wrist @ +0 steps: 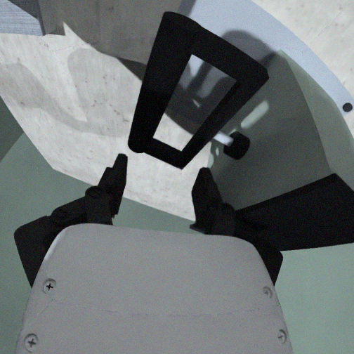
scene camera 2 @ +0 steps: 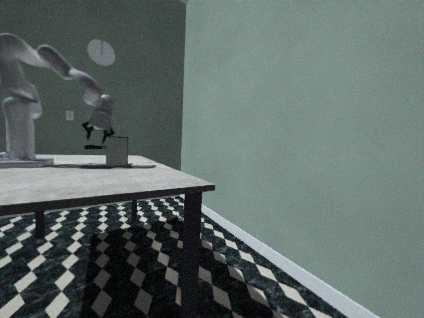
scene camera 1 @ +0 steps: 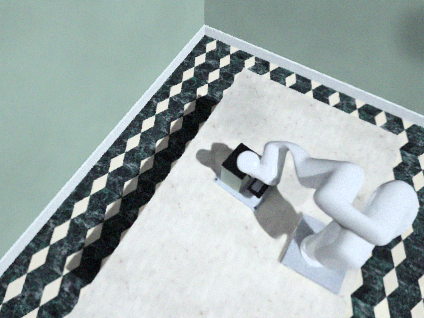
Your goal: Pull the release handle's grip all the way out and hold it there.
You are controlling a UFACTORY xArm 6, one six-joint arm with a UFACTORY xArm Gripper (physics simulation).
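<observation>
The release handle's grip, a black bar (scene camera 1: 260,194) (scene camera 2: 93,147) (wrist: 154,90) on a rectangular black frame, stands out from the side of a grey-green box (scene camera 1: 231,179) (scene camera 2: 117,151) (wrist: 270,145) with a black top. A short pale rod with a black knob (wrist: 236,145) sits on the box's side next to the frame. My gripper (scene camera 2: 97,139) (wrist: 161,174) is open with its fingers partly spread. It is above the handle, fingertips pointing down, and nothing is between them. In scene camera 1 the arm hides the fingers.
The box stands on a light blue-grey base plate (scene camera 1: 235,194) (wrist: 280,30) with small dark bolts, on the pale table (scene camera 1: 200,240) (scene camera 2: 150,185). The arm's own base plate (scene camera 1: 295,250) is on the same table. Walls meet in a corner behind.
</observation>
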